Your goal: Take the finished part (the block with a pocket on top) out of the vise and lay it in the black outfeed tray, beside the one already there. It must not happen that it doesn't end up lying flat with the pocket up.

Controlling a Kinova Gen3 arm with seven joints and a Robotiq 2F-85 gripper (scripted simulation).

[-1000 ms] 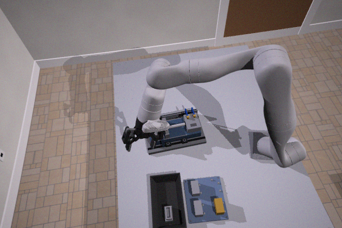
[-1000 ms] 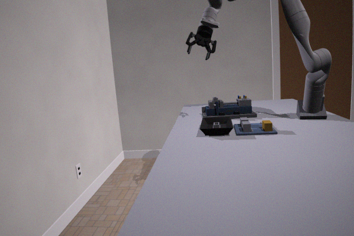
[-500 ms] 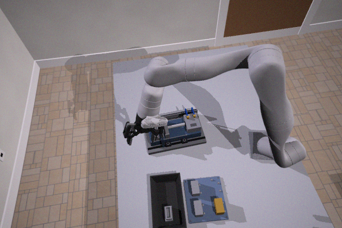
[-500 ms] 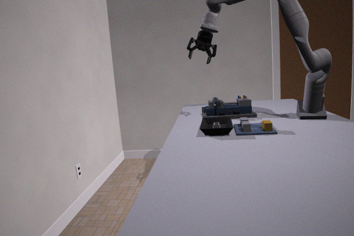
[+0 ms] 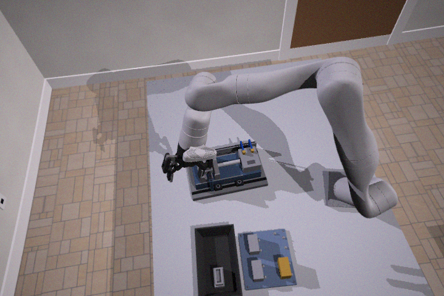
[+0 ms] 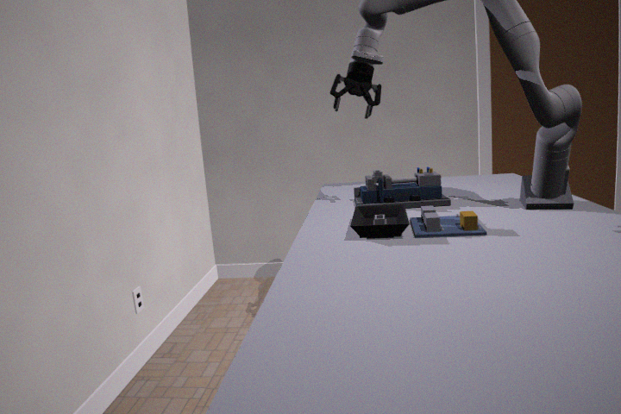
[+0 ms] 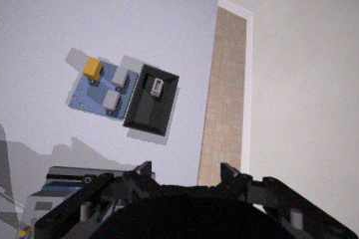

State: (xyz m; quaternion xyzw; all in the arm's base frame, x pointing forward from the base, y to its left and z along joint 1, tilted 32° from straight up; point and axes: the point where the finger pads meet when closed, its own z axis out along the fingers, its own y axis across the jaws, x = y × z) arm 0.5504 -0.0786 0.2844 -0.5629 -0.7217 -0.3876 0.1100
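Right now my hand is 27 cm above the blue vise, 19 cm to the left of it and 12 cm past it. From my hand the other things lie so: yellow block: 31 cm behind, 29 cm below, 19 cm to the left; blue fixture plate: 31 cm below, 25 cm behind, 15 cm to the left.
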